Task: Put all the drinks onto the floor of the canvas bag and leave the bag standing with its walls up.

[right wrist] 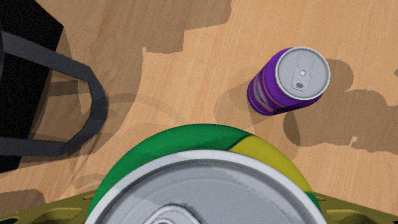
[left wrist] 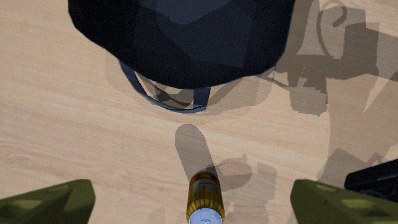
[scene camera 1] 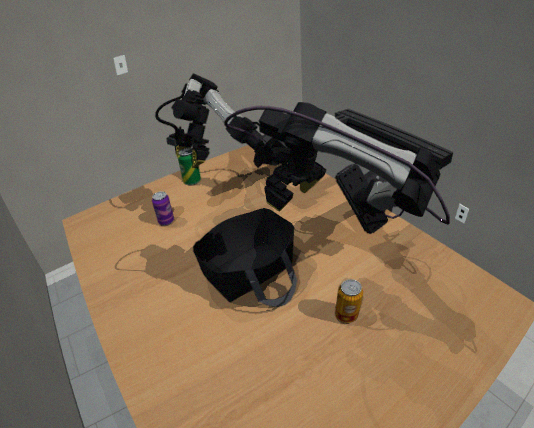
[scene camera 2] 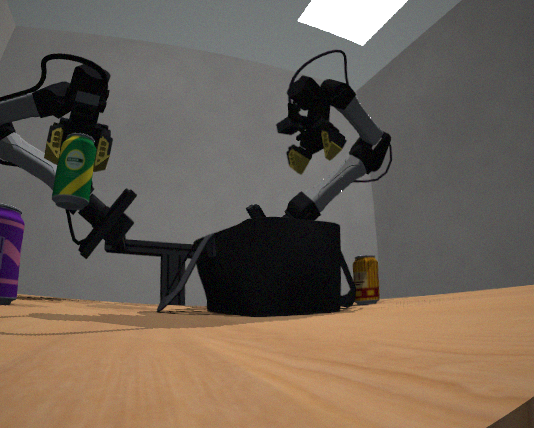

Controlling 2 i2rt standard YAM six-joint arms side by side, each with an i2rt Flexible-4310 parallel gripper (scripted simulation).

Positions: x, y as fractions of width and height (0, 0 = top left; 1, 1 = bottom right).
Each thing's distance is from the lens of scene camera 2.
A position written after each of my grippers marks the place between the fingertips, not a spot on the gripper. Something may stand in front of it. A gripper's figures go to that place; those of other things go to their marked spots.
my left gripper (scene camera 2: 0.59, 0.39): 76 cm
my right gripper (scene camera 2: 0.14, 0.39): 59 cm
black canvas bag (scene camera 2: 0.50, 0.62): 44 cm
orange can (scene camera 2: 0.68, 0.63): 81 cm
The marked spots on the black canvas bag and the orange can are 42 cm apart.
